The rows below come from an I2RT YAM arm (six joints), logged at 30 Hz.
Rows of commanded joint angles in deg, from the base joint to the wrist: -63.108 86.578 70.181 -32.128 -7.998 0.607; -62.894 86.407 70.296 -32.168 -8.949 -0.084; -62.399 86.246 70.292 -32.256 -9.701 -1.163; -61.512 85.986 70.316 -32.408 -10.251 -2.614; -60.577 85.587 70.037 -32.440 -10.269 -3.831; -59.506 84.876 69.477 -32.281 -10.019 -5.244; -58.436 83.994 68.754 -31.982 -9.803 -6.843; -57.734 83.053 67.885 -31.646 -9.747 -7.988; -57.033 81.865 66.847 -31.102 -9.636 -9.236
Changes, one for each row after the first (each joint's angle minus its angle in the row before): 0.214 -0.171 0.115 -0.040 -0.951 -0.691; 0.495 -0.161 -0.004 -0.088 -0.752 -1.079; 0.887 -0.260 0.024 -0.152 -0.550 -1.451; 0.935 -0.399 -0.279 -0.032 -0.018 -1.217; 1.071 -0.711 -0.560 0.159 0.250 -1.413; 1.070 -0.882 -0.723 0.299 0.216 -1.599; 0.702 -0.941 -0.869 0.336 0.056 -1.145; 0.701 -1.188 -1.038 0.544 0.111 -1.248
